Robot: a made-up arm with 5 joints.
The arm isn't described. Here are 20 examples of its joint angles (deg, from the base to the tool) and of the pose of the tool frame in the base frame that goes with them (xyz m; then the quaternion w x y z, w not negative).
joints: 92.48 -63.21 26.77 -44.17 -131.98
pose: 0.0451 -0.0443 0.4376 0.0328 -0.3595 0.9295 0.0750
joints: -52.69 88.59 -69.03 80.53 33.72
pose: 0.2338 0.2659 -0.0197 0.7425 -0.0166 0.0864 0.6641
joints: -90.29 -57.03 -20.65 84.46 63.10
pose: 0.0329 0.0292 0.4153 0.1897 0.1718 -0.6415 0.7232
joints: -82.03 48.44 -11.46 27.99 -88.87
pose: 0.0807 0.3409 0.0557 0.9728 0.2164 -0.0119 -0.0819
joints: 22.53 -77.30 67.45 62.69 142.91
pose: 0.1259 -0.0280 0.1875 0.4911 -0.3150 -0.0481 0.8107
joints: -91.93 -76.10 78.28 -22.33 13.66
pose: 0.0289 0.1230 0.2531 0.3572 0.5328 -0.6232 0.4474
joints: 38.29 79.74 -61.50 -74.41 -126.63
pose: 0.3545 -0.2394 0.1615 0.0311 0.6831 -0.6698 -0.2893
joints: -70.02 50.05 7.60 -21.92 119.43
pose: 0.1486 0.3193 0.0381 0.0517 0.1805 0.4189 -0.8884
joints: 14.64 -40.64 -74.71 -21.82 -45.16
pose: -0.1318 0.0521 0.4936 0.3419 -0.2627 0.8780 -0.2078
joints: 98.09 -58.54 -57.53 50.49 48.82
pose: 0.0647 0.1243 0.4822 0.1900 -0.9299 -0.3010 -0.0928
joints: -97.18 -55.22 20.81 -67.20 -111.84
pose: 0.0289 0.0320 0.4488 0.1000 -0.9568 -0.2726 -0.0153
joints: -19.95 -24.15 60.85 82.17 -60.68
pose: 0.1244 0.0381 0.1450 0.8994 -0.1659 0.1861 -0.3590
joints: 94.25 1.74 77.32 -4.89 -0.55
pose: 0.0370 -0.1342 0.0689 0.6525 -0.0981 -0.0966 -0.7452
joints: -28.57 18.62 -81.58 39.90 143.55
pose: 0.2682 0.1322 0.4640 0.0513 -0.6923 -0.4653 0.5491
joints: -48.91 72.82 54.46 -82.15 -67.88
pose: 0.1411 0.1265 -0.0344 0.9077 0.3298 -0.1920 -0.1745
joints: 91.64 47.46 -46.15 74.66 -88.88
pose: 0.0368 -0.3554 0.1466 0.0287 0.0000 0.1221 0.9921
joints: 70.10 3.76 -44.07 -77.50 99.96
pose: 0.1008 -0.1474 0.4864 0.2336 0.9647 0.1076 0.0562
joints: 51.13 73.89 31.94 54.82 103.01
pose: 0.0942 -0.0561 -0.0304 0.7422 0.5602 0.1431 0.3389
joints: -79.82 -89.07 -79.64 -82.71 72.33
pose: -0.0224 -0.3080 0.1354 0.2607 -0.0145 0.1608 0.9518
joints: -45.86 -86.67 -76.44 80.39 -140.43
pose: -0.1542 -0.1900 0.3203 0.0419 0.9949 0.0790 -0.0477
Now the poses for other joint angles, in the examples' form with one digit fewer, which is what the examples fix.
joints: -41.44 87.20 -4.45 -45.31 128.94
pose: 0.249 0.194 -0.094 0.097 -0.298 -0.327 0.891
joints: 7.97 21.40 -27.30 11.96 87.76
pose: 0.405 -0.044 0.295 0.582 -0.485 -0.461 0.463
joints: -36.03 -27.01 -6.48 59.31 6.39
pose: 0.197 0.123 0.364 0.797 0.148 -0.510 0.287
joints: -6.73 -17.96 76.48 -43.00 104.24
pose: 0.226 0.029 0.156 0.467 -0.445 -0.410 0.645
